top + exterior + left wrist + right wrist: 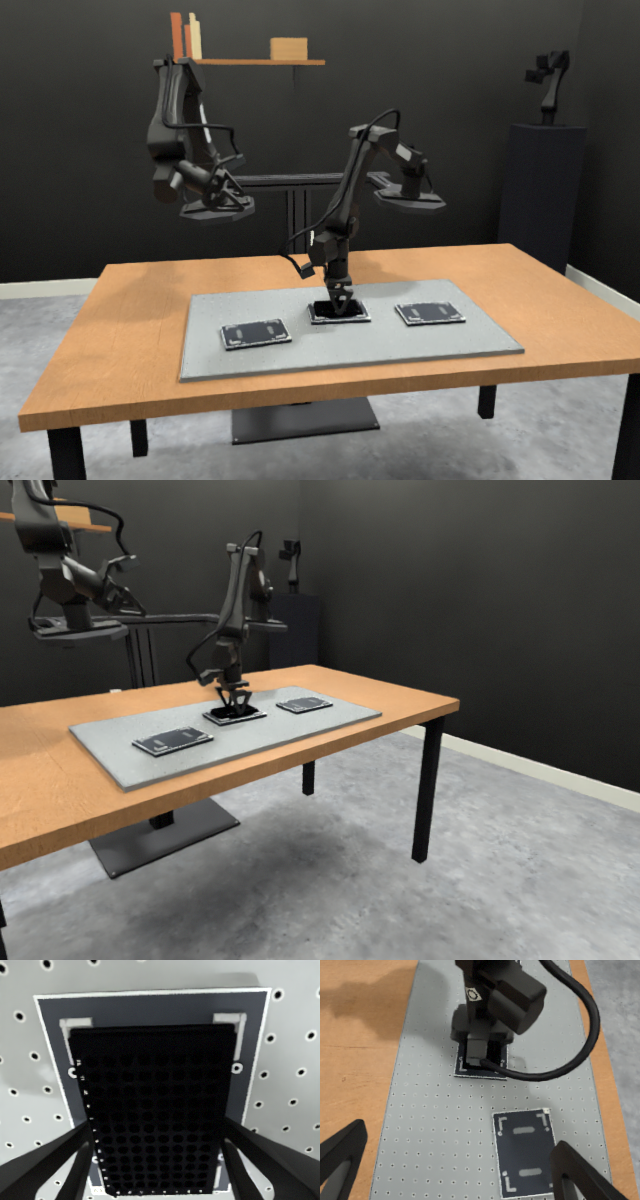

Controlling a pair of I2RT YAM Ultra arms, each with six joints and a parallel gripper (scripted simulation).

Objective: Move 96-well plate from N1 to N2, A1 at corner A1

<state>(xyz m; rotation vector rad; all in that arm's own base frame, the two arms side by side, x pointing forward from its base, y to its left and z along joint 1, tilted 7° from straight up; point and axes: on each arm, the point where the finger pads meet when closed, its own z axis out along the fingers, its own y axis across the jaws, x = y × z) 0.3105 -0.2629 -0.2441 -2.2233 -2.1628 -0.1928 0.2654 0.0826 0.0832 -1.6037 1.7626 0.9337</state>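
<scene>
The black 96-well plate lies 1 cm below my left hand. The rest, counted from my left hand: plate nest: 2 cm below.
Right now the black 96-well plate is 320 mm below my right hand, 260 mm to the left of it and 10 mm ahead of it. Round my right hand: plate nest 330 mm below, 260 mm to the left, 10 mm ahead.
</scene>
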